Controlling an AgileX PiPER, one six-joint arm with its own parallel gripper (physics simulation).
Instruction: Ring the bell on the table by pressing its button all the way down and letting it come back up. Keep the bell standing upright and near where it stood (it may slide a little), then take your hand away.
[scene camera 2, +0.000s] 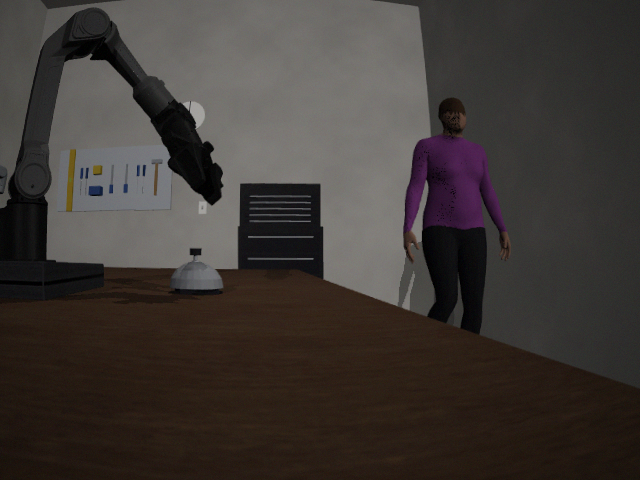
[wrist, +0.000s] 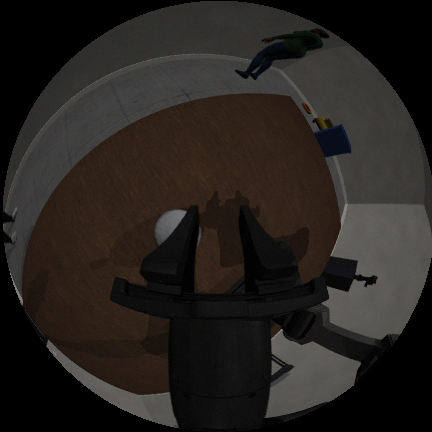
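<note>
The bell (scene camera 2: 196, 277) (wrist: 171, 227) has a pale grey dome on a dark base and stands upright on the table. Its black button (scene camera 2: 195, 251) is up on a short stem in the scene view. My gripper (scene camera 2: 214, 197) (wrist: 218, 213) is open, its two fingers a moderate gap apart with nothing between them. It points downward, well above the bell and slightly to its right in the scene view. In the wrist view the bell is behind the left finger, which hides part of the dome; I cannot make out the button there.
The wooden table (scene camera 2: 320, 372) (wrist: 240, 145) has its right edge running diagonally in the scene view. The arm's base (scene camera 2: 72, 279) stands left of the bell. A dark tool chest (scene camera 2: 280, 206), a person in purple (scene camera 2: 454, 180) and a blue box (wrist: 334, 141) are beyond the table.
</note>
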